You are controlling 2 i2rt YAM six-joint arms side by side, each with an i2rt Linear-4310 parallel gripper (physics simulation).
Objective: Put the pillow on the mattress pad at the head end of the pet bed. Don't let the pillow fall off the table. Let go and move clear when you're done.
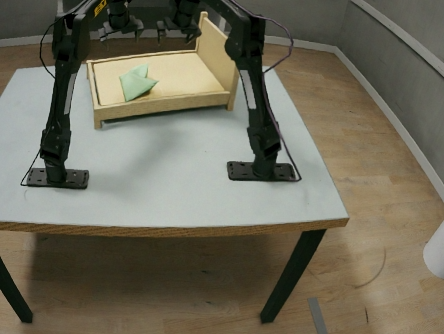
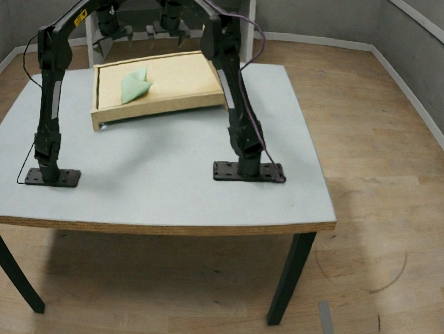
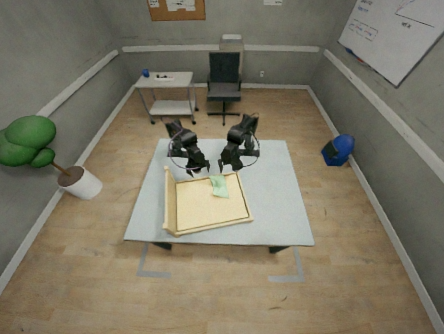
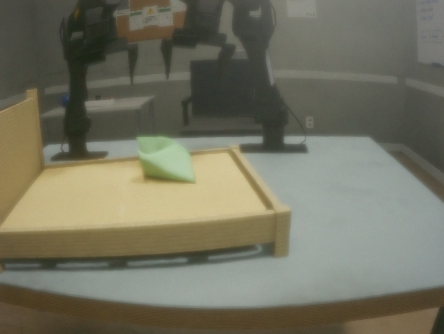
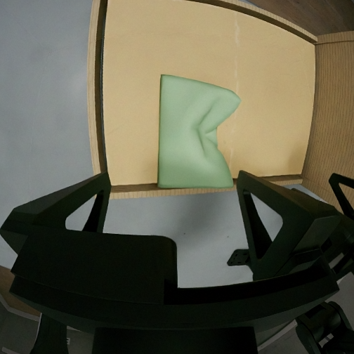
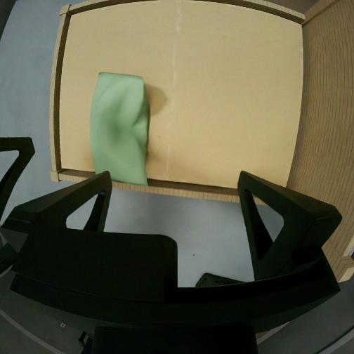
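The light green pillow (image 1: 136, 82) (image 2: 134, 86) (image 3: 219, 186) (image 4: 167, 160) (image 5: 187, 130) (image 6: 119, 125) lies creased on the tan mattress pad (image 1: 180, 75) (image 3: 200, 210) (image 4: 100, 195) (image 5: 270, 100) (image 6: 225, 100), nearer the foot end, with one edge at the side rail nearest the arm bases. The tall headboard (image 1: 217, 50) (image 3: 170, 202) (image 4: 20, 130) marks the head end. My left gripper (image 1: 121, 36) (image 3: 231, 170) (image 5: 173, 177) is open and empty, raised clear of the pillow. My right gripper (image 1: 175, 37) (image 3: 199, 173) (image 6: 174, 177) is open and empty, raised beside it.
The pet bed's side rail (image 1: 165, 104) (image 4: 150, 240) and low foot rail (image 3: 244, 195) edge the pad. The bed stands on the pale table (image 1: 165, 200) (image 3: 280, 215). The two grippers are close together. A chair (image 3: 224, 70) and cart (image 3: 170, 79) stand beyond the table.
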